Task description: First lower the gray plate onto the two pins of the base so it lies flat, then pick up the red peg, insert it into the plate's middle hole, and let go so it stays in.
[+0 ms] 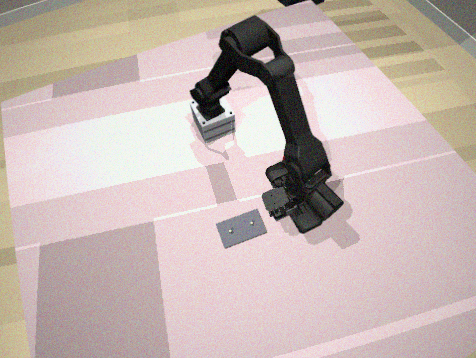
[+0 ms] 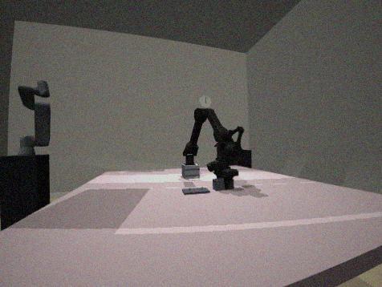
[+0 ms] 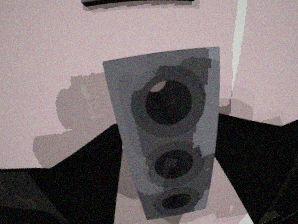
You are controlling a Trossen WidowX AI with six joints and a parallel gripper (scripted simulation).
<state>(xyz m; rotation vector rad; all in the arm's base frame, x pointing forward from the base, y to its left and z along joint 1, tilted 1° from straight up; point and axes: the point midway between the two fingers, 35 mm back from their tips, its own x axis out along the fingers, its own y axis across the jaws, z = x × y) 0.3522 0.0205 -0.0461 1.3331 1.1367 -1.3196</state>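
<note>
Right now the gray plate is 30 mm above my gripper tip. The rest, counted from my gripper tip: red peg 100 mm behind, 60 mm to the left, 30 mm above; then base 30 mm behind, 140 mm to the right.
</note>
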